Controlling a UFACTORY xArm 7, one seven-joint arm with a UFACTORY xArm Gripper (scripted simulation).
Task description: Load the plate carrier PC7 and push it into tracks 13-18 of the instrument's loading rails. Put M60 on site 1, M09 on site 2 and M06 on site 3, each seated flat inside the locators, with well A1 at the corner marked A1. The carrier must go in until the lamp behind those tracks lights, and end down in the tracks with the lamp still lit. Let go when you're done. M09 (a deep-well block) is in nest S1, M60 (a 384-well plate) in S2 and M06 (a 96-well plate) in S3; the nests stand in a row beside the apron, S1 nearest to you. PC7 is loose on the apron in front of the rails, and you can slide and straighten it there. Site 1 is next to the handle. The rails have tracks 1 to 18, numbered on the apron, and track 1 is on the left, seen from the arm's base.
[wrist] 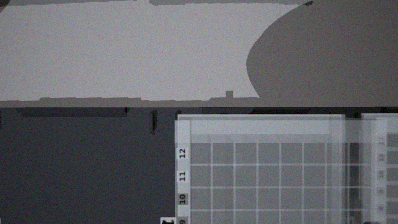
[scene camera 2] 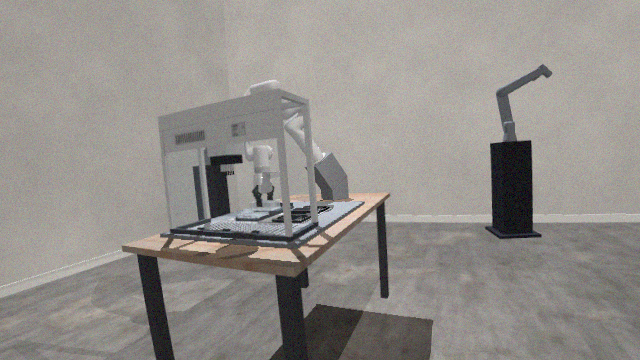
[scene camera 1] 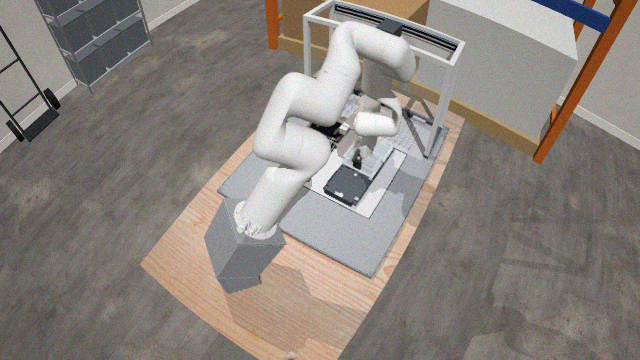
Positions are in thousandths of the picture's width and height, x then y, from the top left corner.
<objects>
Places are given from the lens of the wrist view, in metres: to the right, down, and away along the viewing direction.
dark carrier PC7 (wrist: 165, 703): -0.08, 0.03, 0.18
96-well plate M06 (wrist: 559, 721): 0.01, 0.02, 0.12
The marked spots on the dark carrier PC7 and the 96-well plate M06 are 0.10 m apart.
</objects>
